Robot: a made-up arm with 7 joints. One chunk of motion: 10 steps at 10 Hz.
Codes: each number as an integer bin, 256 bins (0 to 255) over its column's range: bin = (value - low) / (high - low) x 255, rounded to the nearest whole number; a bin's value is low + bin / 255 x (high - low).
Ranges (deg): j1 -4..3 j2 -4..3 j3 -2..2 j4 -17..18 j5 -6..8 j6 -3..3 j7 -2..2
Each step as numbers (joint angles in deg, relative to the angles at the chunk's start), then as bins.
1 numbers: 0.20 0.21 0.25 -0.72 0.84 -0.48 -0.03
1 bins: 153 153 143 119 125 107 126
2 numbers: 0.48 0.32 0.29 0.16 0.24 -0.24 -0.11
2 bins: 163 157 146 125 114 117 120
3 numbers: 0.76 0.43 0.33 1.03 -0.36 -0.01 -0.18
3 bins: 173 161 149 131 103 127 116
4 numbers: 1.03 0.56 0.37 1.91 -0.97 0.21 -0.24
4 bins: 183 166 151 138 92 136 112
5 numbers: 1.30 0.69 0.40 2.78 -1.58 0.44 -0.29
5 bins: 193 171 153 144 81 146 109
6 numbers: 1.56 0.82 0.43 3.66 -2.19 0.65 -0.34
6 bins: 203 176 155 151 69 155 106
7 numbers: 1.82 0.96 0.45 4.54 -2.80 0.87 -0.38
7 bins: 212 181 156 157 58 164 103
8 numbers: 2.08 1.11 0.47 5.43 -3.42 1.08 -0.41
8 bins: 221 186 157 163 47 173 101
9 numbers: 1.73 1.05 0.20 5.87 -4.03 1.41 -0.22
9 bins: 209 184 140 167 36 187 113
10 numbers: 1.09 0.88 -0.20 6.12 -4.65 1.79 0.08
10 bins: 185 178 115 168 25 204 133
